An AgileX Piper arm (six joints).
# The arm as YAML. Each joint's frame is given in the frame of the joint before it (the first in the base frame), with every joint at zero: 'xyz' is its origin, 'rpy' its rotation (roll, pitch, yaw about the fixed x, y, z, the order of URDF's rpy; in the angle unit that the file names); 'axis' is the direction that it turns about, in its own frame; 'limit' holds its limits. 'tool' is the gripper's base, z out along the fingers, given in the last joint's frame.
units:
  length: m
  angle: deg
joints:
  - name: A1
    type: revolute
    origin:
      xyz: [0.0, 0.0, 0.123]
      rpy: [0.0, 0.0, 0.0]
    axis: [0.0, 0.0, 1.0]
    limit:
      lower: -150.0
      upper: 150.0
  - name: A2
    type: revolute
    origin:
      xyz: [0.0, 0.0, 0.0]
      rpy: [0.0, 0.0, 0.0]
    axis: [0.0, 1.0, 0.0]
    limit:
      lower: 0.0
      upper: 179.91
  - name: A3
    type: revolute
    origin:
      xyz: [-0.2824, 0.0, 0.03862]
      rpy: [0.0, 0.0, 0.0]
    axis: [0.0, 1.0, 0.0]
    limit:
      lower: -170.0
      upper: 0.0
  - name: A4
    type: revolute
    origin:
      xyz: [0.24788, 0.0, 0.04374]
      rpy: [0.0, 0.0, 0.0]
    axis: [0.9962, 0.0, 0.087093]
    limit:
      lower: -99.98
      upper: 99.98
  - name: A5
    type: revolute
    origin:
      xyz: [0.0, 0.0, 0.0]
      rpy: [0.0, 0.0, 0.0]
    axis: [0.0, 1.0, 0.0]
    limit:
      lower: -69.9
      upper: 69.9
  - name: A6
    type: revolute
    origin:
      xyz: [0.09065, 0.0, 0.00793]
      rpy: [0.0, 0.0, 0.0]
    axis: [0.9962, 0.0, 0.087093]
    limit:
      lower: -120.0
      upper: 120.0
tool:
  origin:
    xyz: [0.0, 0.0, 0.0]
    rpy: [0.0, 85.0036, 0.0]
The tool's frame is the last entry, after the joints.
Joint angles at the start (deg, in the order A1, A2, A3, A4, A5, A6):
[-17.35, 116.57, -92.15, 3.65, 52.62, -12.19]
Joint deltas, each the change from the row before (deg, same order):
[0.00, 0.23, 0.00, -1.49, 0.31, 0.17]
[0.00, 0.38, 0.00, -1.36, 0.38, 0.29]
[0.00, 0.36, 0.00, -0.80, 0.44, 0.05]
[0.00, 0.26, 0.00, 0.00, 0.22, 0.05]
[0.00, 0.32, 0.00, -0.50, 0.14, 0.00]
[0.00, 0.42, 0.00, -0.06, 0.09, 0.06]
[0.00, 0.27, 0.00, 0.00, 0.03, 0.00]
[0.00, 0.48, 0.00, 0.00, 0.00, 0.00]
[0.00, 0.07, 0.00, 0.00, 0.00, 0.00]
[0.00, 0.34, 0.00, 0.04, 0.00, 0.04]
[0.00, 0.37, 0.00, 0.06, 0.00, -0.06]
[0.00, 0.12, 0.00, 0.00, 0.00, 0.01]
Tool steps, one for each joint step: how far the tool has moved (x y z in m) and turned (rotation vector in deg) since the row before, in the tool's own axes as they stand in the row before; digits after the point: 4 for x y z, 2 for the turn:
[0.0011, -0.0018, 0.0017, 1.05, 0.78, -0.72]
[0.0013, -0.0016, 0.0029, 0.91, 0.97, -0.52]
[0.0012, -0.0008, 0.0027, 0.47, 0.91, -0.42]
[0.0005, 0.0001, 0.0020, -0.10, 0.47, 0.05]
[0.0006, -0.0005, 0.0024, 0.30, 0.53, -0.29]
[0.0005, 0.0000, 0.0032, -0.06, 0.51, 0.02]
[0.0002, 0.0001, 0.0021, -0.06, 0.29, 0.00]
[0.0003, 0.0001, 0.0037, -0.10, 0.47, 0.00]
[0.0000, 0.0000, 0.0005, -0.01, 0.07, 0.00]
[0.0002, 0.0001, 0.0026, -0.10, 0.33, 0.06]
[0.0002, 0.0001, 0.0028, -0.12, 0.35, -0.03]
[0.0001, 0.0000, 0.0009, -0.02, 0.12, 0.01]

